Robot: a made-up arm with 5 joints.
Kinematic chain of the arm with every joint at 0, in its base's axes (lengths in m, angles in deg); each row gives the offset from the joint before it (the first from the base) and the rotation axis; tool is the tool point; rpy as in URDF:
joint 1: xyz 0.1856 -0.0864 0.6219 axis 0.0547 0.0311 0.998
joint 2: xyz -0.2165 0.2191 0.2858 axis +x
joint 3: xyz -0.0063 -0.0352 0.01 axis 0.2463 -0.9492 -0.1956
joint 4: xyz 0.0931 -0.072 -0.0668 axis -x
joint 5: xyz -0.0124 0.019 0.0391 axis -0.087 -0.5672 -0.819
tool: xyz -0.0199 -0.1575 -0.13 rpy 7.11 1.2 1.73
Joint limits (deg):
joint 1: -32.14..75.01
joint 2: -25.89..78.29
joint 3: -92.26..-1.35
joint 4: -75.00..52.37
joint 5: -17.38..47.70
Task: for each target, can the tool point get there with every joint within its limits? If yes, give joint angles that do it. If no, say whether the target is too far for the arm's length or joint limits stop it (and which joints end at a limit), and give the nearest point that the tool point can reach.
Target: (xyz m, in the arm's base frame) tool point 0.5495 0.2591 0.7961
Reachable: no: joint limits stop it (at a limit: joint 1, joint 2, joint 3, joint 5) | nearest point 0.2800 0.3554 0.7872 | short by 0.286 m
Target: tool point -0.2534 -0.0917 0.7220
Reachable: yes | joints 25.82 62.75 -84.57 -60.06 14.31
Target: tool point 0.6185 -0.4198 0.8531
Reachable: no: joint limits stop it (at a limit: joint 1, joint 3, joint 5) | nearest point 0.2247 -0.3457 0.8916 | short by 0.403 m
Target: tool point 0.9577 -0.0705 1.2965
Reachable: no: too far | nearest point 0.2182 -0.2498 0.9796 | short by 0.824 m
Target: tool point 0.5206 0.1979 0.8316
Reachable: no: joint limits stop it (at a limit: joint 1, joint 2, joint 3, joint 4, joint 5) | nearest point 0.2795 0.3549 0.7970 | short by 0.290 m
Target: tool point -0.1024 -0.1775 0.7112
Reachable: yes | joints 34.99 -2.57 -34.14 -65.40 4.28
